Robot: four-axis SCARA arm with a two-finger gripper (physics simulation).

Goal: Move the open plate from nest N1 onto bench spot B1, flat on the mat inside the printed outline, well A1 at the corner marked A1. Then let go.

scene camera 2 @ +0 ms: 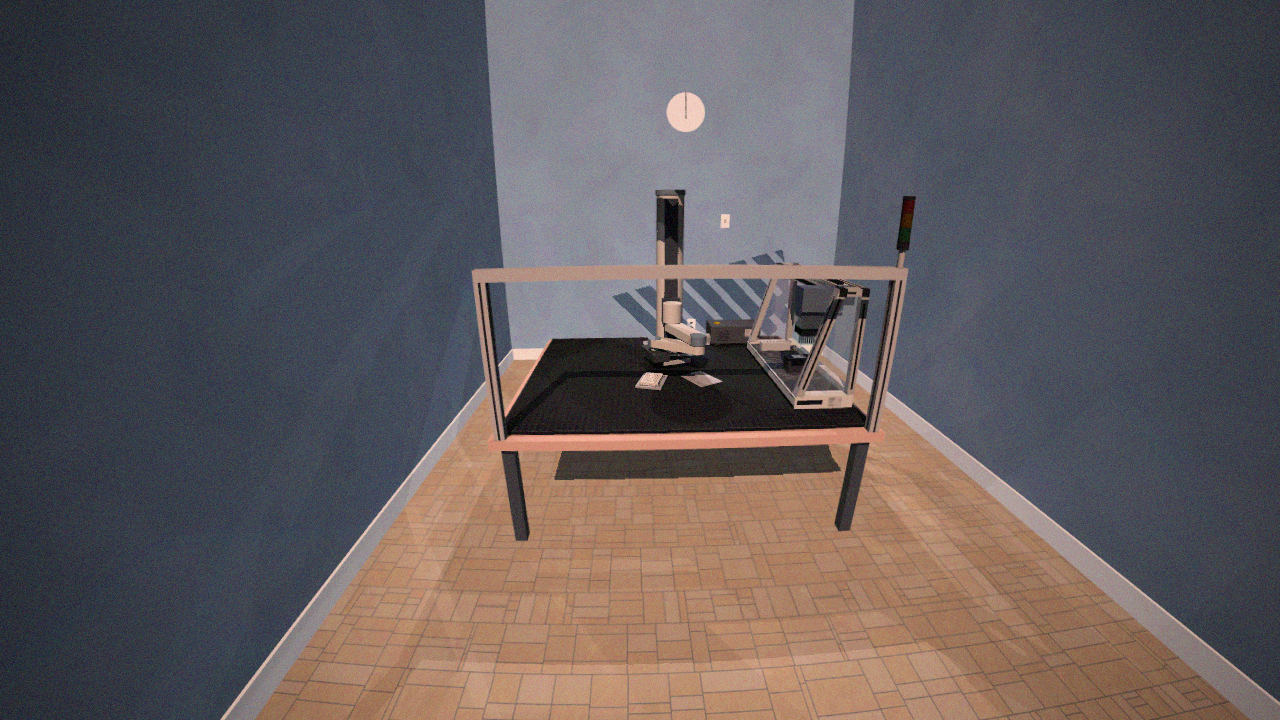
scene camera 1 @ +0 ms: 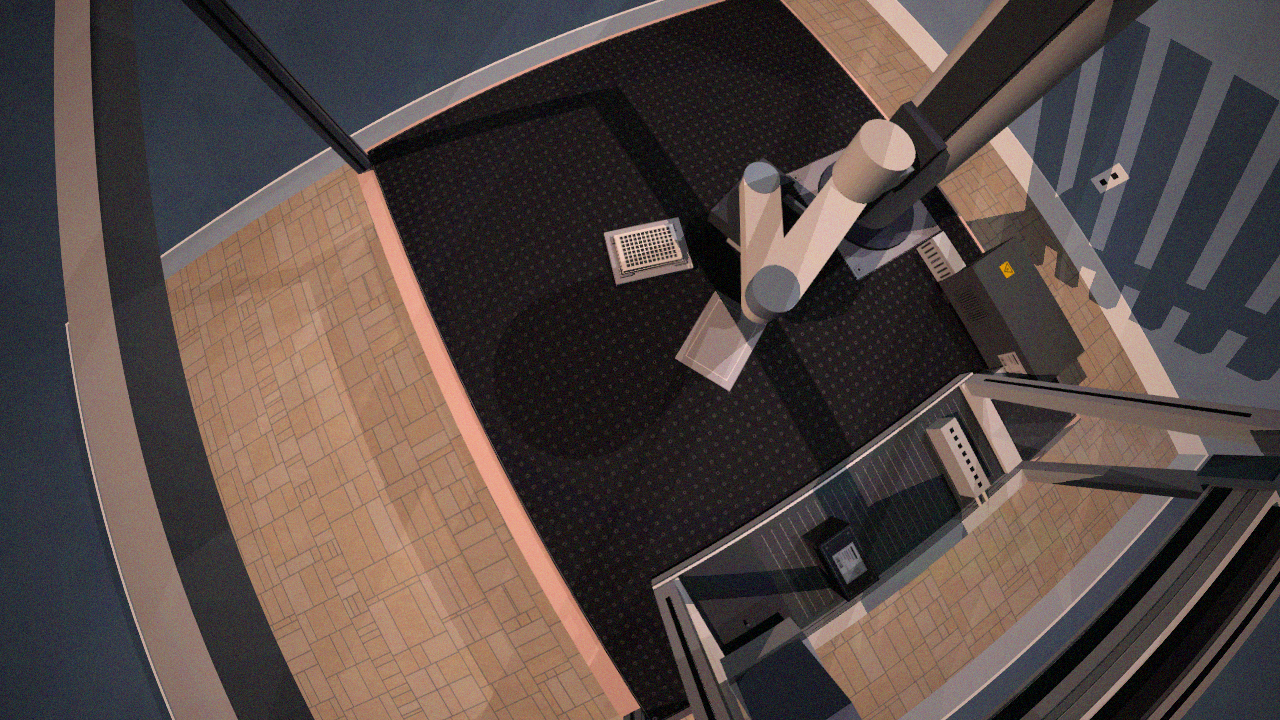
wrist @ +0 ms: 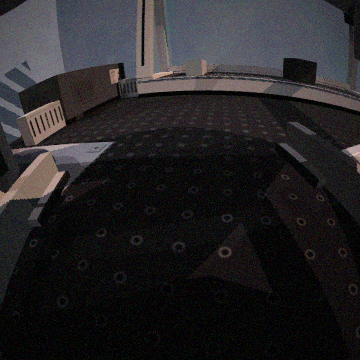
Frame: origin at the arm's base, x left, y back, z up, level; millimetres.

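Where they show: gripper, fingertip midpoint: (scene camera 2: pixel 683 355) (wrist: pixel 172 144).
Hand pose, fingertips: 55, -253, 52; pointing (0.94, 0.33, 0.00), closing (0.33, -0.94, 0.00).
Observation:
After its pixels a point has its place, as x, y, z.
The open plate (scene camera 1: pixel 647 248) {-122, -536, 34} (scene camera 2: pixel 651 379) {-126, -551, 37}, pale with a grid of wells, sits level on the light nest N1 (scene camera 1: pixel 612 250) {-157, -599, 24}. Bench spot B1 is a pale mat (scene camera 1: pixel 716 344) {117, -511, 14} (scene camera 2: pixel 702 380) {118, -520, 15} with a thin printed outline; no plate is on it, and the arm covers its upper right corner. The mark A1 is too small to read. My gripper (wrist: pixel 172 144) {55, -253, 52} is open, with empty space between its two fingers, over the black table surface. It is under the arm's outer link, to the right of the nest and apart from the plate. In scene camera 1 its fingertips are hidden.
The arm's base plate (scene camera 1: pixel 863 268) {133, -117, 12} and a dark control box (scene camera 1: pixel 1020 308) {385, 94, 128} (wrist: pixel 90 90) {352, 34, 66} are at the back. A framed enclosure (scene camera 1: pixel 993 420) {543, -100, 104} holding a white block (scene camera 1: pixel 957 456) {552, -222, 107} and a black device (scene camera 1: pixel 841 559) {560, -540, 133} stands on the table's right side in scene camera 2.

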